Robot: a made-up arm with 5 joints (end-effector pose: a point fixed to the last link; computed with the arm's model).
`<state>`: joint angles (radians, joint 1 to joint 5).
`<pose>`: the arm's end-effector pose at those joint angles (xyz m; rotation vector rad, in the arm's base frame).
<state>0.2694 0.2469 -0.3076 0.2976 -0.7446</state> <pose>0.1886 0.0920 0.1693 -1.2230 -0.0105 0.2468</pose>
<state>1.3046 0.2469 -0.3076 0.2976 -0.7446</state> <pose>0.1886 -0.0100 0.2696 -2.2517 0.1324 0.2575</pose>
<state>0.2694 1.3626 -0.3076 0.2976 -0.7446</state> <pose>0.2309 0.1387 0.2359 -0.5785 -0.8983 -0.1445</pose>
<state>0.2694 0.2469 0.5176 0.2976 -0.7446</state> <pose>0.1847 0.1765 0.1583 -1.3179 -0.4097 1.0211</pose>
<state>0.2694 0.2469 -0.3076 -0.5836 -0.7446</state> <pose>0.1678 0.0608 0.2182 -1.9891 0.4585 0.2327</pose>
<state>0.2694 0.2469 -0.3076 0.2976 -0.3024</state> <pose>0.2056 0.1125 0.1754 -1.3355 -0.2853 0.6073</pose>
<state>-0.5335 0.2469 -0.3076 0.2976 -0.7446</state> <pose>0.1886 0.2038 0.1853 -0.4239 -0.1004 0.2109</pose>
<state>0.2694 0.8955 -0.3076 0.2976 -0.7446</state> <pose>0.2217 0.1239 0.1998 -0.8699 -0.5427 0.0190</pose>
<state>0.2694 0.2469 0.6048 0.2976 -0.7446</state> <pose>0.1804 0.1844 0.1564 -1.3192 -0.4532 1.1038</pose>
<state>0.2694 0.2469 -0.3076 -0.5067 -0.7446</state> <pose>0.1693 0.0616 0.2129 -1.9240 0.4143 0.2354</pose>
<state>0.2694 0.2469 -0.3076 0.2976 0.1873</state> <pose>0.2123 0.1417 0.1792 -1.4137 -0.6022 1.0132</pose>
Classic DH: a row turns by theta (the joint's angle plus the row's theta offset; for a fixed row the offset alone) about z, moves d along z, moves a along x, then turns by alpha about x. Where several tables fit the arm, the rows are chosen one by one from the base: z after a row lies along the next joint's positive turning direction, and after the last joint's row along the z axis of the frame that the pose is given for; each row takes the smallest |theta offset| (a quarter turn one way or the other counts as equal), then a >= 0, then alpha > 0; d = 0 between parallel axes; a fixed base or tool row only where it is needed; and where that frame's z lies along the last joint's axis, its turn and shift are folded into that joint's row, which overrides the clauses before.
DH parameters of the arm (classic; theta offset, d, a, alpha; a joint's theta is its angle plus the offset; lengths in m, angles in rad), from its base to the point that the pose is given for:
base (fixed): 1.5708 0.309 0.129 -1.5708
joint 1: 1.512 -0.1414 0.0645 -2.2142
joint 2: 1.5355 -0.0605 -0.0402 -1.6178
joint 3: 0.9266 -0.0245 0.025 1.5708
joint 4: -0.1031 0.0556 -0.0054 -1.5934
joint 5: -0.5013 -0.0418 0.0345 -1.255
tool (fixed): 0.428 -0.0546 0 0

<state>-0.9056 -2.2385 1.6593 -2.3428 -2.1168</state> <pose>0.1411 0.2547 0.3828 -0.9205 -1.4059 0.8399</pose>
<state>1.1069 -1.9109 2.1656 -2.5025 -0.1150</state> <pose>0.0606 0.1777 0.1461 0.2965 0.6784 -2.0920</pose>
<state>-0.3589 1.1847 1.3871 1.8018 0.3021</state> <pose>0.0244 0.3040 0.3040 -0.6471 2.7650 -1.1942</pose>
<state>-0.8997 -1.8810 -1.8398 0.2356 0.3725</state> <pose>0.1455 0.0496 0.2842 -1.6062 1.0429 1.3047</pose>
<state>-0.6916 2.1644 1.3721 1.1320 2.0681</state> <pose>0.1030 0.3335 0.3214 1.0759 0.6092 0.2475</pose>
